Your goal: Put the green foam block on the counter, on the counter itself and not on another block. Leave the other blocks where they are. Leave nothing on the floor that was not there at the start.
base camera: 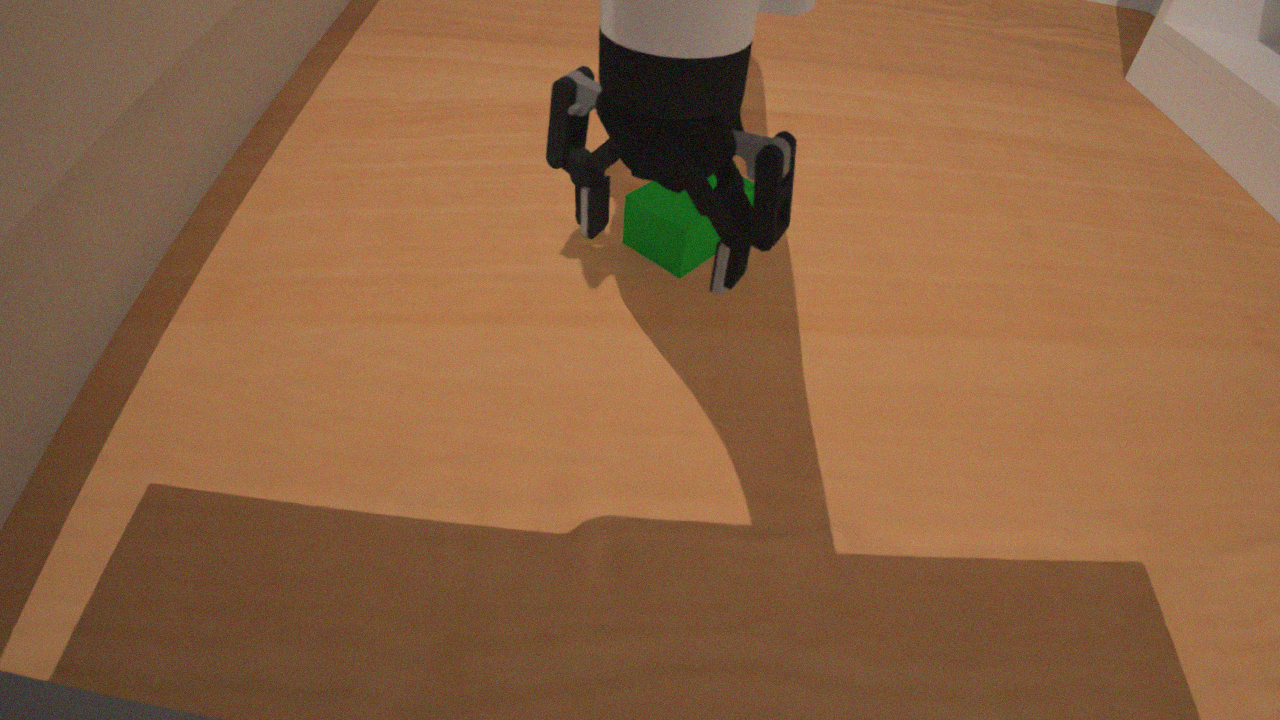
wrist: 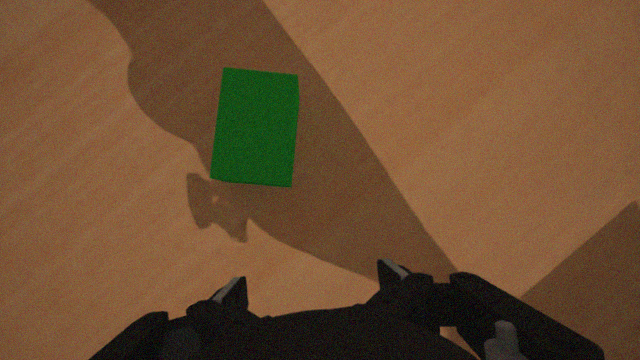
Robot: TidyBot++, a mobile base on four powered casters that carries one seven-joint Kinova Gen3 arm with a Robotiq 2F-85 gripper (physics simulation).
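Places are measured from the arm's base along level axes (x ahead, y left, z up), in centimetres.
Pixels of known places: gripper, between the fingertips: (base camera: 656,257) (wrist: 313,282).
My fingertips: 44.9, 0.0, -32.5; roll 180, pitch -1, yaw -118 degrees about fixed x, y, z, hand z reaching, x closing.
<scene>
Behind a point stands the place of what it marks, as x, y, z.
The green foam block (base camera: 666,223) {52.6, -0.7, -35.5} (wrist: 256,127) {56.6, -2.6, -35.2} lies flat on the wooden floor (base camera: 402,385) {38.8, 15.6, -39.7} (wrist: 500,125) {44.4, -24.0, -39.7}, in the shadow of the arm. My gripper (base camera: 657,259) {44.9, 0.0, -32.5} (wrist: 313,282) {44.9, 0.0, -32.5} is open and empty above the floor. In the base camera view its fingers hang in front of the block and hide part of its right side. In the wrist view the whole top of the block shows, beyond the fingertips and a little to the left, apart from them. The counter does not show clearly in either view, and no other blocks are seen.
A pale wall or panel (base camera: 116,134) {50.9, 40.0, -29.0} runs along the left in the base camera view. A white piece of furniture (base camera: 1208,98) {92.0, -70.6, -34.1} stands at the upper right. A wide shadow lies across the near floor, and a grey edge shows at the lower left corner.
</scene>
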